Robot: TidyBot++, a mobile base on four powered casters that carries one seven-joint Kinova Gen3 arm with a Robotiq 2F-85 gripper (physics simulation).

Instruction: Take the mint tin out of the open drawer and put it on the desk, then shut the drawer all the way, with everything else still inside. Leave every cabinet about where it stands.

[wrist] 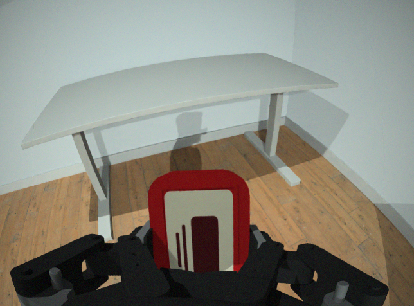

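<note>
The mint tin is red with a cream label and dark red marks. It stands between the fingers of my gripper, which is shut on it at both sides; its lower end is hidden behind the gripper's black body. The desk has a pale grey top and stands ahead of the gripper, across the upper part of the wrist view, some distance beyond the tin. The drawer and the cabinets do not show in this view.
The desk's left leg and right leg end in long feet on the wooden floor. A pale wall stands behind the desk, and another wall meets it at a corner on the right. Shadows fall under the desk.
</note>
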